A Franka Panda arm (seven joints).
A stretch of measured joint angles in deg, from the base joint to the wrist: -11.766, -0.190, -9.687, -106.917, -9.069, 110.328, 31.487; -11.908, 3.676, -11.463, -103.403, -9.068, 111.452, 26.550; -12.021, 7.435, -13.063, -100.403, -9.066, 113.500, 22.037; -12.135, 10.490, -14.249, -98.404, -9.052, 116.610, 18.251; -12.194, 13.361, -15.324, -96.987, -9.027, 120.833, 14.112; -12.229, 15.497, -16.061, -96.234, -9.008, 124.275, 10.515; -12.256, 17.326, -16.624, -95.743, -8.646, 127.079, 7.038; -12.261, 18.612, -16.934, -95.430, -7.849, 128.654, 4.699; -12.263, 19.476, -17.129, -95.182, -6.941, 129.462, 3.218; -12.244, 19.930, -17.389, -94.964, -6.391, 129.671, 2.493; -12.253, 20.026, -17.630, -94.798, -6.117, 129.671, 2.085; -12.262, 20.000, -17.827, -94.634, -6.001, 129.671, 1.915; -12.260, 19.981, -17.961, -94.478, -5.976, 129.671, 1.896; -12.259, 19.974, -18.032, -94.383, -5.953, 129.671, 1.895; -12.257, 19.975, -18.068, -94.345, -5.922, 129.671, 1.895; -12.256, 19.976, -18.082, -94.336, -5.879, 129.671, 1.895; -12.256, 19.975, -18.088, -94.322, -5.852, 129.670, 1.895; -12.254, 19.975, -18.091, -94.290, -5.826, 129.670, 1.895; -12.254, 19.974, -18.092, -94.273, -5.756, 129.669, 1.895
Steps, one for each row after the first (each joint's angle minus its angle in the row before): -0.142, 3.866, -1.776, 3.514, 0.001, 1.124, -4.937; -0.113, 3.759, -1.600, 3.000, 0.002, 2.048, -4.513; -0.114, 3.055, -1.186, 1.999, 0.014, 3.110, -3.786; -0.059, 2.871, -1.075, 1.417, 0.025, 4.223, -4.139; -0.035, 2.136, -0.737, 0.753, 0.019, 3.442, -3.597; -0.027, 1.829, -0.563, 0.491, 0.362, 2.804, -3.477; -0.005, 1.286, -0.310, 0.313, 0.797, 1.575, -2.339; -0.002, 0.864, -0.195, 0.248, 0.908, 0.808, -1.481; 0.019, 0.454, -0.260, 0.218, 0.550, 0.209, -0.725; -0.009, 0.096, -0.241, 0.166, 0.274, 0.000, -0.408; -0.009, -0.026, -0.197, 0.164, 0.116, 0.000, -0.170; 0.002, -0.019, -0.134, 0.156, 0.025, 0.000, -0.019; 0.001, -0.007, -0.071, 0.095, 0.023, 0.000, -0.001; 0.002, 0.001, -0.036, 0.038, 0.031, 0.000, 0.000; 0.001, 0.001, -0.014, 0.009, 0.043, 0.000, 0.000; 0.000, -0.001, -0.006, 0.014, 0.027, -0.001, 0.000; 0.002, 0.000, -0.003, 0.032, 0.026, 0.000, 0.000; 0.000, -0.001, -0.001, 0.017, 0.070, -0.001, 0.000
